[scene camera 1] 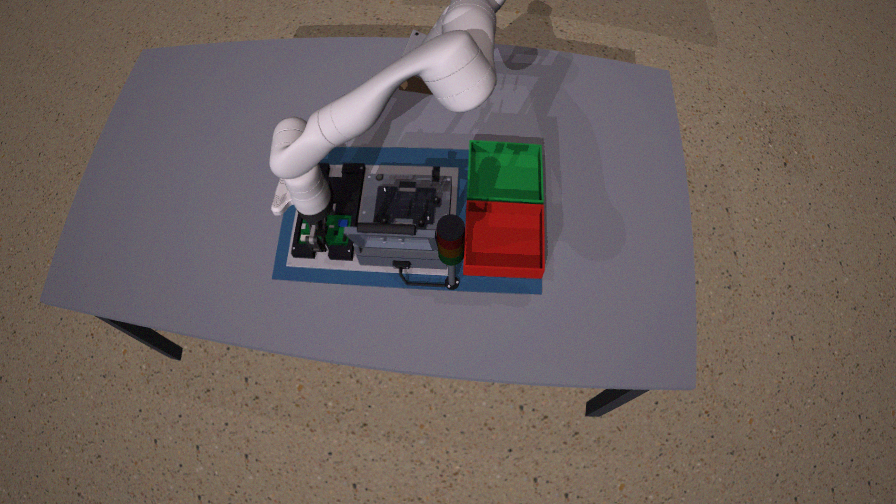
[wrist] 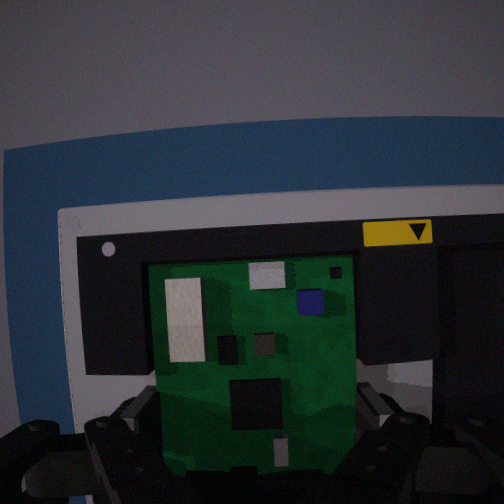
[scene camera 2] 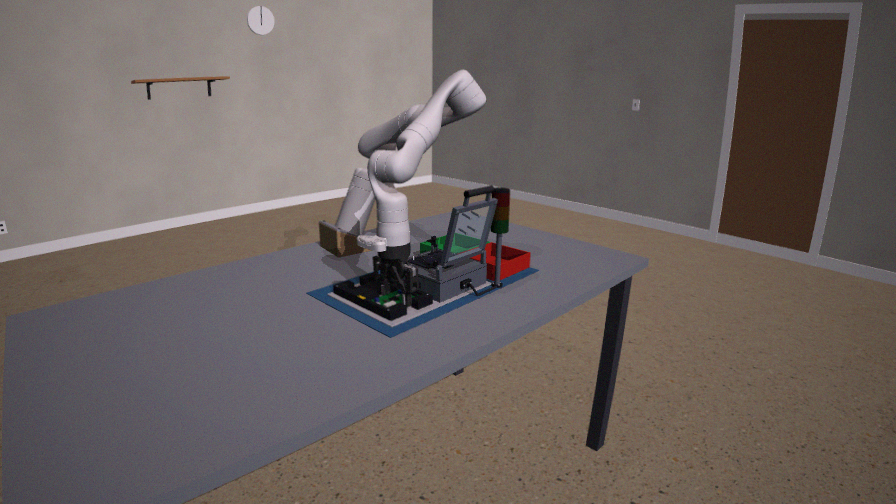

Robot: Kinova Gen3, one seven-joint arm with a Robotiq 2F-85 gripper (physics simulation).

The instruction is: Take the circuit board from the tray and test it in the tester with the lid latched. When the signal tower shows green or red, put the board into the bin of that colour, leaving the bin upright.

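Note:
The green circuit board (wrist: 255,360) lies in the pocket of the black tray (wrist: 395,300); I cannot tell whether it is lifted at all. My gripper (wrist: 256,400) straddles it, with a finger pad against each long side, shut on the board. In scene camera 1 the gripper (scene camera 1: 318,235) is low over the tray (scene camera 1: 322,238) at the left end of the blue mat. The tester (scene camera 1: 407,216) stands to the right of the tray with its lid (scene camera 2: 469,228) raised. The signal tower (scene camera 1: 449,241) shows no lit colour.
The green bin (scene camera 1: 506,170) and the red bin (scene camera 1: 504,236) stand upright side by side at the right end of the blue mat (scene camera 1: 407,278), green farther back. A yellow marker (wrist: 397,232) with a black arrow sits on the tray rim.

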